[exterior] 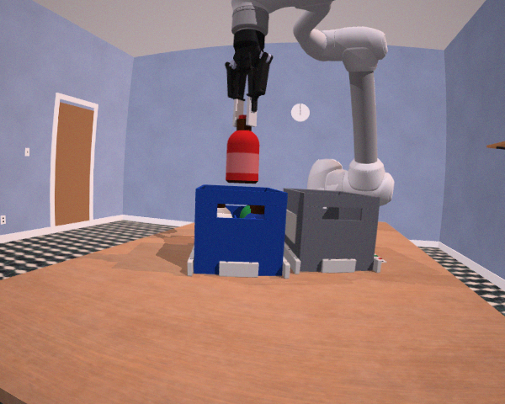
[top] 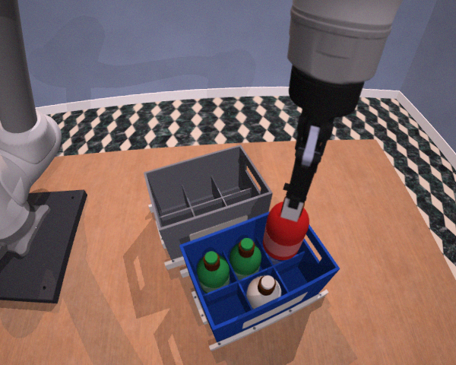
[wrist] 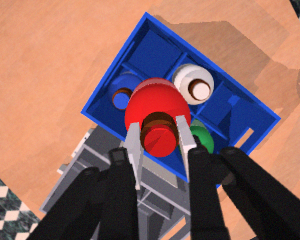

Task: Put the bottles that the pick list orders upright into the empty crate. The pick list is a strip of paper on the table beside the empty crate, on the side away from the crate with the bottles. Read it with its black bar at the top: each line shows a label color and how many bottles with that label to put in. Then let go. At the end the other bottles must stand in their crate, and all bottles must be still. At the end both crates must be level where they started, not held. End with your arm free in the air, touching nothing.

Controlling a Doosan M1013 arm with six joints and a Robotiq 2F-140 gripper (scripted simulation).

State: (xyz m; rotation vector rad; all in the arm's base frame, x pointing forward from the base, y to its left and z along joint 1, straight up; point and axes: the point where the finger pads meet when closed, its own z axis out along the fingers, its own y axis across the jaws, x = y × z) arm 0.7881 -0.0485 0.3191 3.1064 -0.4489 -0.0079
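The red bottle lies 80 mm below my hand. Round my hand: blue crate: 270 mm below, 40 mm behind, 20 mm to the right; then green bottle: 260 mm below, 70 mm behind, 10 mm to the left; then blue bottle: 260 mm below, 50 mm to the left, 20 mm ahead.
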